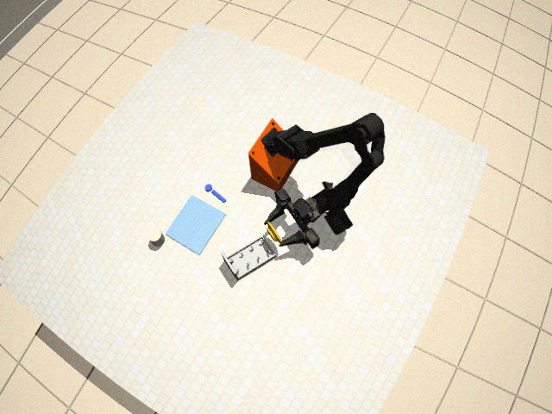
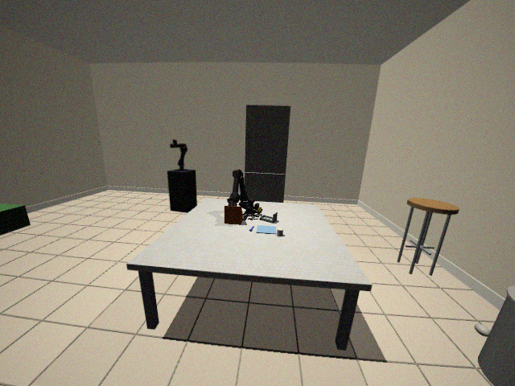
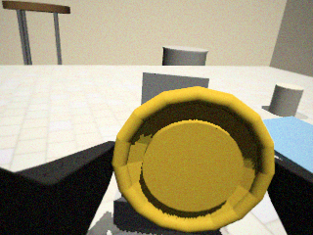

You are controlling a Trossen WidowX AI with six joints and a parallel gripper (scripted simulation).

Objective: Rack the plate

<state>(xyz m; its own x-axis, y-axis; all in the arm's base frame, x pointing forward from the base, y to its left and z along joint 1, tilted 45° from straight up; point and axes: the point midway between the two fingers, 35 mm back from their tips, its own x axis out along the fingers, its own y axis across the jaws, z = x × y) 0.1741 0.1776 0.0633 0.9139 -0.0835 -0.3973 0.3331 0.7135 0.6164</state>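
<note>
The grey dish rack is 80 mm ahead of my gripper tip, 20 mm to the right of it and 50 mm below it. From my gripper tip the other things lie so: blue spoon: 20 mm behind, 240 mm to the right, 70 mm below; light blue mat: 90 mm ahead, 220 mm to the right, 70 mm below; yellow plate: 10 mm behind.
</note>
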